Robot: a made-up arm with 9 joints. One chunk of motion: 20 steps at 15 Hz.
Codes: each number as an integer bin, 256 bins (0 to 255) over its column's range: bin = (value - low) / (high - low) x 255, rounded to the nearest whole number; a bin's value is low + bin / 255 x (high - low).
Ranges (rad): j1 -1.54..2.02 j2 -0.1..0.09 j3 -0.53..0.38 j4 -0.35..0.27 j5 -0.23..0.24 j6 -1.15..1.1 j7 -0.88..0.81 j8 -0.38..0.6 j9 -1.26..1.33
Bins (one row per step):
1: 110 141 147 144 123 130 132 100 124
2: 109 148 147 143 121 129 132 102 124
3: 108 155 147 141 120 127 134 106 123
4: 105 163 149 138 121 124 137 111 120
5: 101 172 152 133 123 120 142 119 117
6: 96 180 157 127 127 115 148 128 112
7: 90 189 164 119 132 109 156 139 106
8: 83 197 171 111 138 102 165 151 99
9: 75 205 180 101 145 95 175 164 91
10: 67 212 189 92 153 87 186 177 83
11: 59 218 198 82 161 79 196 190 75
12: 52 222 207 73 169 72 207 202 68
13: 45 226 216 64 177 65 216 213 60
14: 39 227 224 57 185 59 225 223 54
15: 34 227 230 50 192 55 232 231 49
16: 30 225 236 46 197 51 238 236 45
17: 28 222 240 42 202 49 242 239 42
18: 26 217 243 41 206 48 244 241 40
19: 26 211 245 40 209 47 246 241 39
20: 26 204 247 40 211 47 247 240 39
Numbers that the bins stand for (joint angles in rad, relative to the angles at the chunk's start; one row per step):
1: -0.0043 0.0051 -0.0054 0.0001 -0.0033 -0.0029 -0.0052 0.0043 -0.0005
2: -0.0183 0.0103 -0.0054 -0.0023 -0.0070 -0.0118 -0.0052 0.0120 -0.0005
3: -0.0322 0.0155 -0.0054 -0.0072 -0.0088 -0.0294 0.0081 0.0274 -0.0107
4: -0.0741 0.0215 0.0017 -0.0145 -0.0070 -0.0559 0.0280 0.0466 -0.0412
5: -0.1300 0.0282 0.0124 -0.0266 -0.0033 -0.0912 0.0611 0.0773 -0.0716
6: -0.1998 0.0341 0.0303 -0.0412 0.0041 -0.1353 0.1009 0.1119 -0.1224
7: -0.2835 0.0408 0.0553 -0.0607 0.0133 -0.1882 0.1539 0.1542 -0.1834
8: -0.3813 0.0468 0.0802 -0.0801 0.0244 -0.2500 0.2135 0.2003 -0.2545
9: -0.4929 0.0527 0.1124 -0.1044 0.0373 -0.3118 0.2798 0.2503 -0.3357
10: -0.6046 0.0580 0.1445 -0.1263 0.0520 -0.3824 0.3527 0.3002 -0.4170
11: -0.7163 0.0624 0.1766 -0.1506 0.0667 -0.4529 0.4190 0.3502 -0.4982
12: -0.8140 0.0654 0.2087 -0.1725 0.0815 -0.5147 0.4919 0.3963 -0.5693
13: -0.9118 0.0684 0.2408 -0.1944 0.0962 -0.5765 0.5515 0.4386 -0.6506
14: -0.9955 0.0691 0.2694 -0.2114 0.1110 -0.6294 0.6112 0.4770 -0.7115
15: -1.0653 0.0691 0.2908 -0.2284 0.1239 -0.6647 0.6576 0.5078 -0.7623
16: -1.1212 0.0676 0.3122 -0.2382 0.1331 -0.7000 0.6973 0.5270 -0.8029
17: -1.1491 0.0654 0.3265 -0.2479 0.1423 -0.7176 0.7238 0.5385 -0.8334
18: -1.1770 0.0617 0.3372 -0.2503 0.1497 -0.7265 0.7371 0.5462 -0.8537
19: -1.1770 0.0572 0.3443 -0.2527 0.1552 -0.7353 0.7504 0.5462 -0.8639
20: -1.1770 0.0520 0.3515 -0.2527 0.1589 -0.7353 0.7570 0.5424 -0.8639

